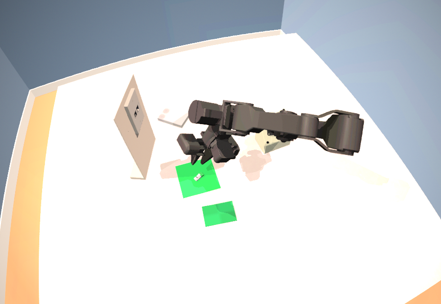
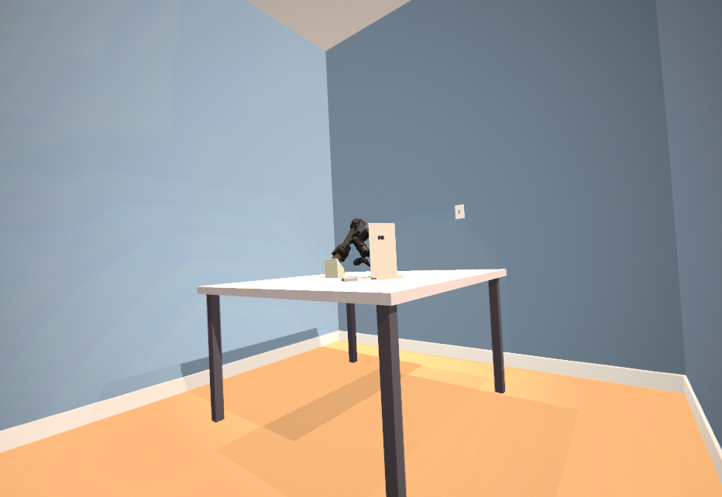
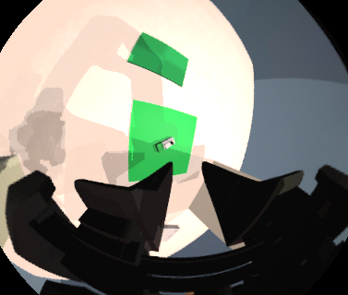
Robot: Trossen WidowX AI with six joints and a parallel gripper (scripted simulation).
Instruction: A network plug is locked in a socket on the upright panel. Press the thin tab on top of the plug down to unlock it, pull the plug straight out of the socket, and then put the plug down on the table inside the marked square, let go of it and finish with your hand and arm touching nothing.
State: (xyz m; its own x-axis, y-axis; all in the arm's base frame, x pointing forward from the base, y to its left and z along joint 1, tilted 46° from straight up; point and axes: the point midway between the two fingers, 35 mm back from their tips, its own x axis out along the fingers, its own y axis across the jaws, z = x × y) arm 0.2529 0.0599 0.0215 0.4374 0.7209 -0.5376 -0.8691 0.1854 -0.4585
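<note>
Now: the network plug 6 cm below my gripper tip and 1 cm to the left of it. The rest, counted from my gripper tip: green marked square (6 cm below, 1 cm to the left, 1 cm ahead); upright panel (15 cm ahead, 11 cm to the right, 7 cm above).
</note>
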